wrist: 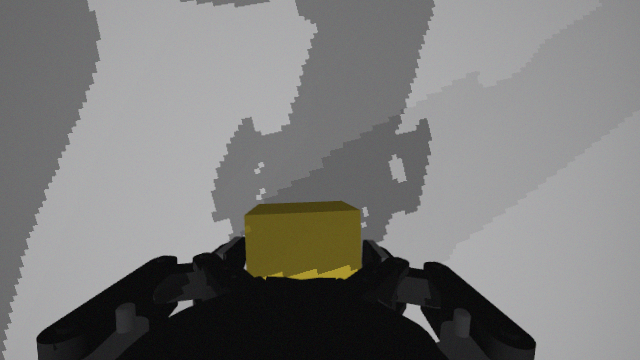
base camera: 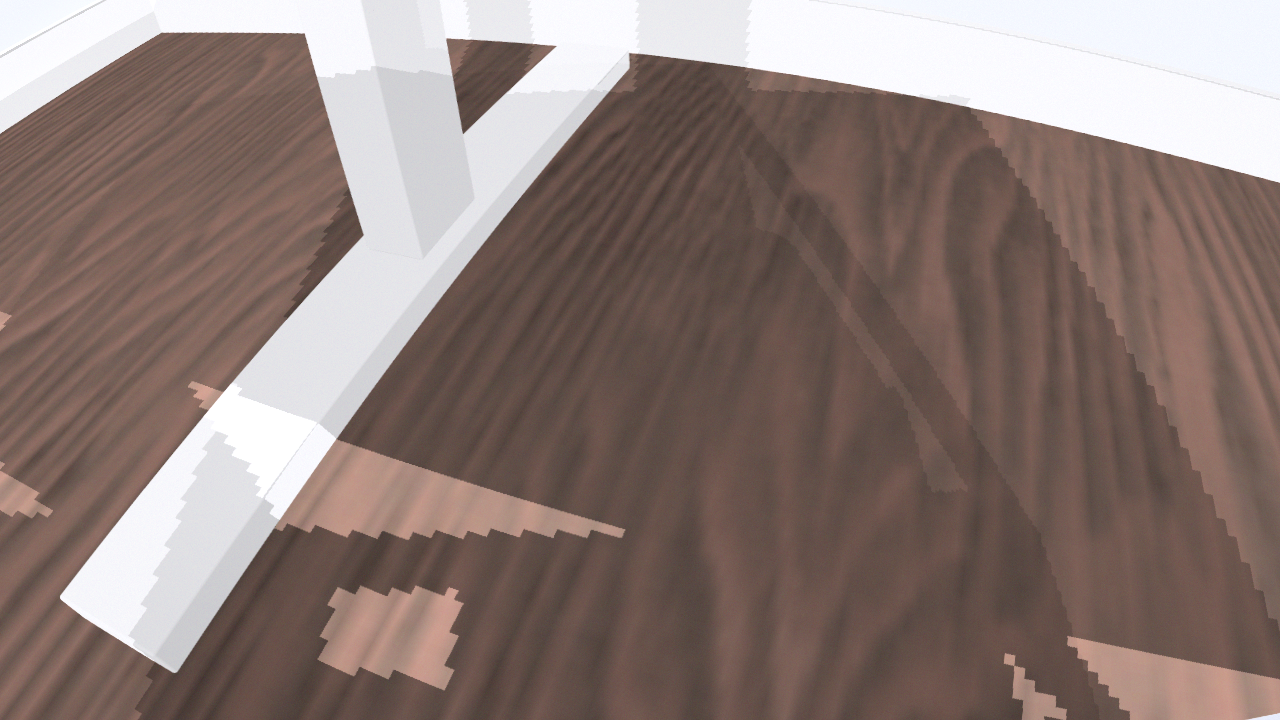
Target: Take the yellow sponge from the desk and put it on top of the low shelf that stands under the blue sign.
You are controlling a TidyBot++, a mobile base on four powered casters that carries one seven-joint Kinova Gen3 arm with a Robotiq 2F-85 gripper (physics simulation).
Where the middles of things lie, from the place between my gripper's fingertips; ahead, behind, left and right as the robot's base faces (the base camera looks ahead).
Labels:
The yellow sponge (wrist: 304,240) lies 10 mm behind my hand, 10 mm to the right of it and 20 mm above it.

